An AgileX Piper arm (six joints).
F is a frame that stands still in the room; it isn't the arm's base.
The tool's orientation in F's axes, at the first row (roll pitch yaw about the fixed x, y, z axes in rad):
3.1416 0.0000 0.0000
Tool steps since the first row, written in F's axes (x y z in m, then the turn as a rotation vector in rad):
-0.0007 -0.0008 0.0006 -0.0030 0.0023 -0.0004
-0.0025 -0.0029 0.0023 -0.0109 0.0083 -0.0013
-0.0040 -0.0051 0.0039 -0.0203 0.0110 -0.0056
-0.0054 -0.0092 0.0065 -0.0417 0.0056 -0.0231
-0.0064 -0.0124 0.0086 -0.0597 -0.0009 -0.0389
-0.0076 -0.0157 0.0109 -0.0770 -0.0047 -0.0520
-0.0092 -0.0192 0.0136 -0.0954 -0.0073 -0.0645
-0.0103 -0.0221 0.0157 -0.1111 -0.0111 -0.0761
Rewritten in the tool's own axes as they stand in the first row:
-0.0007 0.0008 -0.0006 -0.0030 -0.0023 0.0004
-0.0025 0.0029 -0.0023 -0.0109 -0.0083 0.0013
-0.0040 0.0051 -0.0039 -0.0203 -0.0110 0.0056
-0.0054 0.0092 -0.0065 -0.0417 -0.0056 0.0231
-0.0064 0.0124 -0.0086 -0.0597 0.0009 0.0389
-0.0076 0.0157 -0.0109 -0.0770 0.0047 0.0520
-0.0092 0.0192 -0.0136 -0.0954 0.0073 0.0645
-0.0103 0.0221 -0.0157 -0.1111 0.0111 0.0761

